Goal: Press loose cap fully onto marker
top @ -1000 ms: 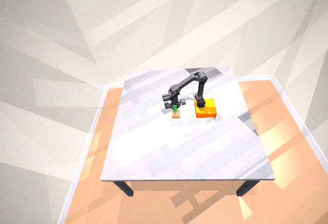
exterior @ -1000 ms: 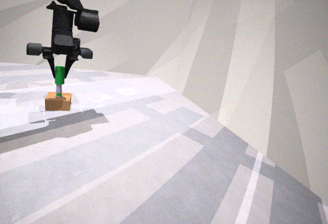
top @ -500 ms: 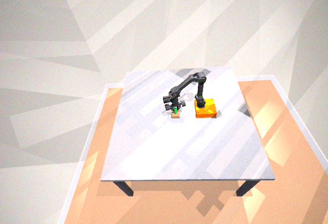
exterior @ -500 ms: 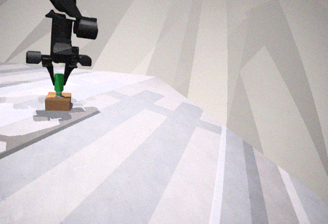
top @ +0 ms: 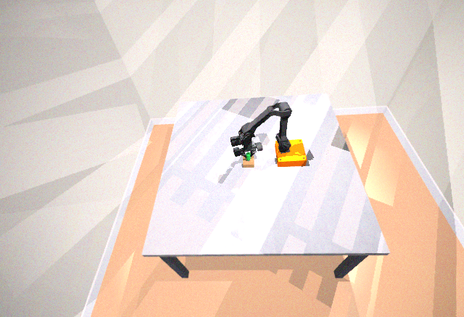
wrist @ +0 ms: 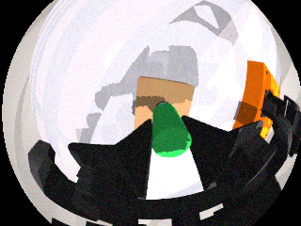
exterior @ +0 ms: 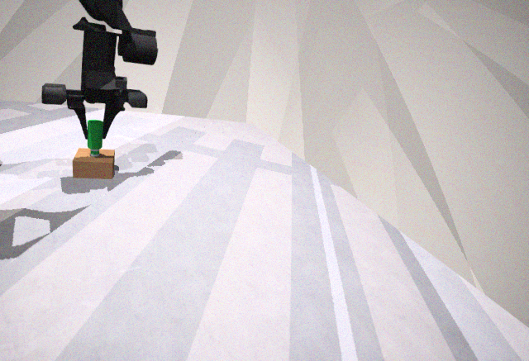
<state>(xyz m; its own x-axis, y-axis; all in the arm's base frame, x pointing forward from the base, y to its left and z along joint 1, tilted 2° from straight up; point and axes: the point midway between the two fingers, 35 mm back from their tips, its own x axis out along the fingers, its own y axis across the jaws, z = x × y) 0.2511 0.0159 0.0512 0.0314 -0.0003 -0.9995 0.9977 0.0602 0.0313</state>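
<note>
Right now the green cap is 10 mm above my gripper tip. Also, from my gripper tip: tan holder block 50 mm below.
</note>
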